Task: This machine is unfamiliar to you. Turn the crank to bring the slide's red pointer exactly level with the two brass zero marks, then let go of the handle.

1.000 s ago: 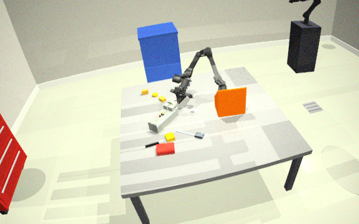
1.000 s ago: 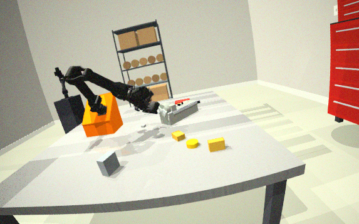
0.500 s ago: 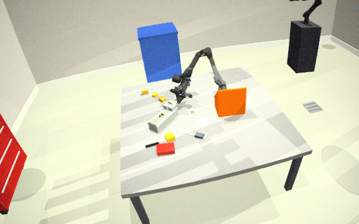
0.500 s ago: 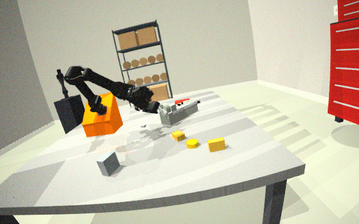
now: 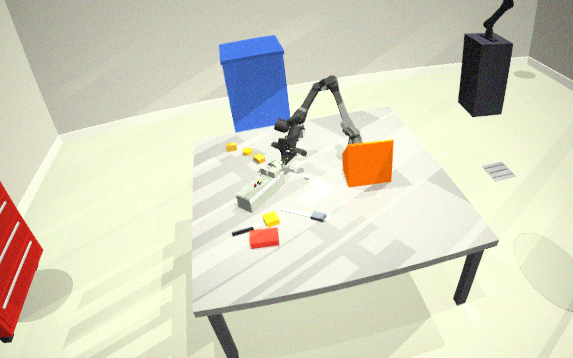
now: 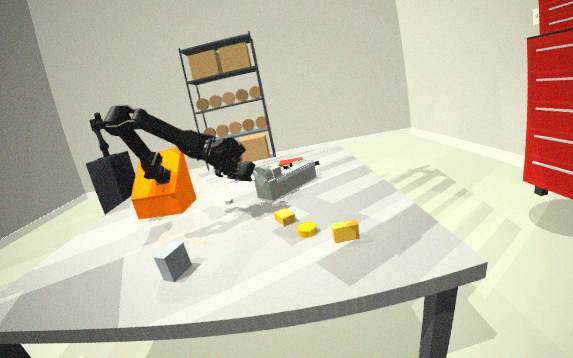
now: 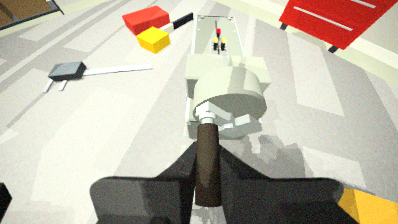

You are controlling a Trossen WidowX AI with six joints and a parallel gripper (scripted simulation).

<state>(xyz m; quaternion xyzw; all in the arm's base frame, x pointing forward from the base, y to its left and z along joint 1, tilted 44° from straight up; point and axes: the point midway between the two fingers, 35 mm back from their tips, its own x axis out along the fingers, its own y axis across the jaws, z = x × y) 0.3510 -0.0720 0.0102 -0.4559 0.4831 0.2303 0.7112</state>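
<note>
Now: gripper tip 3 cm below the dark brown crank handle, 1 cm to the left of it and 1 cm past it. Round my gripper tip: yellow block: 31 cm to the left, 9 cm ahead, 7 cm below; then grey cube: 42 cm to the right, 13 cm behind, 5 cm below; then red pointer: 15 cm ahead, 13 cm to the left.
</note>
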